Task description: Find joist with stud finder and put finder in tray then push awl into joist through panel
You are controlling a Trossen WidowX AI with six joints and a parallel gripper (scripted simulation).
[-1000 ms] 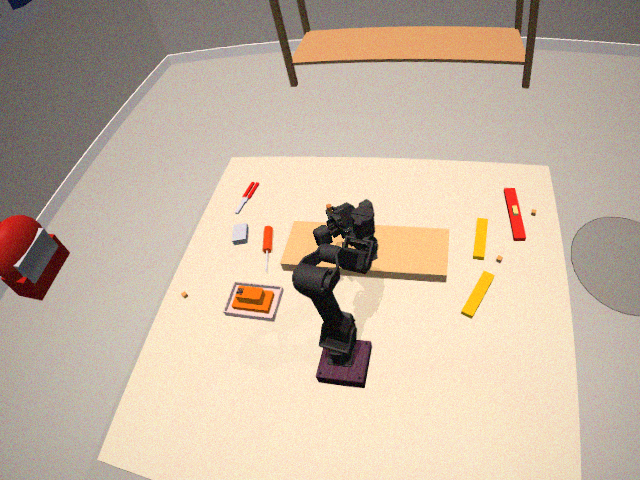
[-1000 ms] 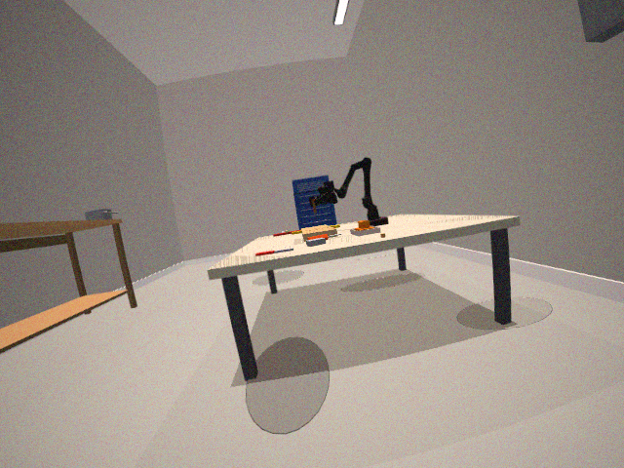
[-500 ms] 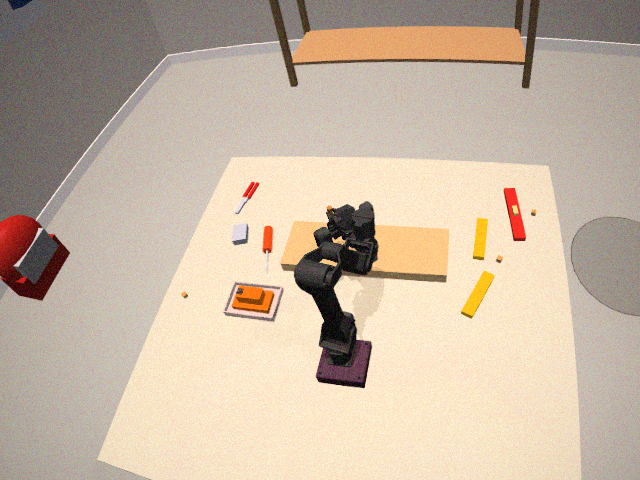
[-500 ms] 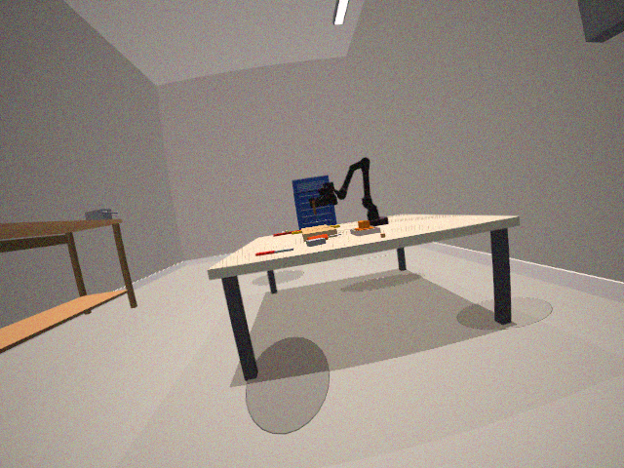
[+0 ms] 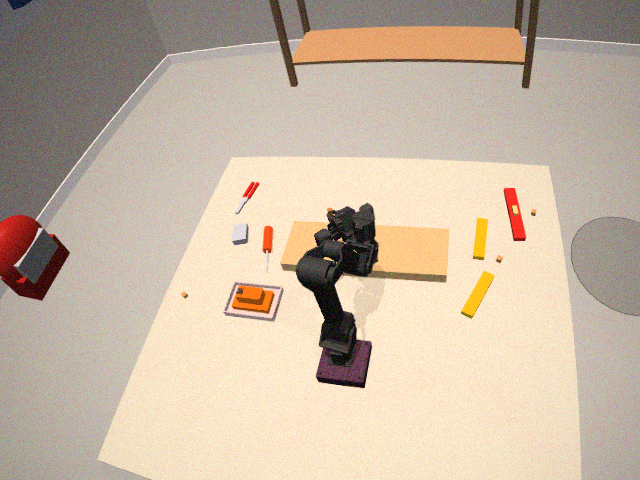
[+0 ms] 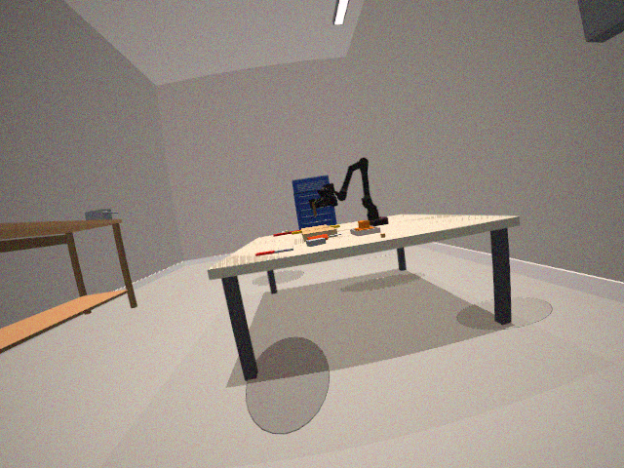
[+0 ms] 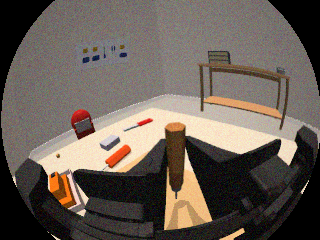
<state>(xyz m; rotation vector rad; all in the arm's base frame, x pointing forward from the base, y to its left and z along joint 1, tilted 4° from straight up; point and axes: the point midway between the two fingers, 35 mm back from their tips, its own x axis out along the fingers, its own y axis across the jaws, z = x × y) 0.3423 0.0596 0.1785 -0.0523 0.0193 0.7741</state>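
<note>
My gripper tip is now 6 cm above the awl. The rest, counted from my gripper tip: orange stud finder: 24 cm to the left, 22 cm behind, 14 cm below; grey block: 36 cm to the left, 18 cm below, 4 cm ahead; pink tray: 23 cm to the left, 22 cm behind, 18 cm below.
</note>
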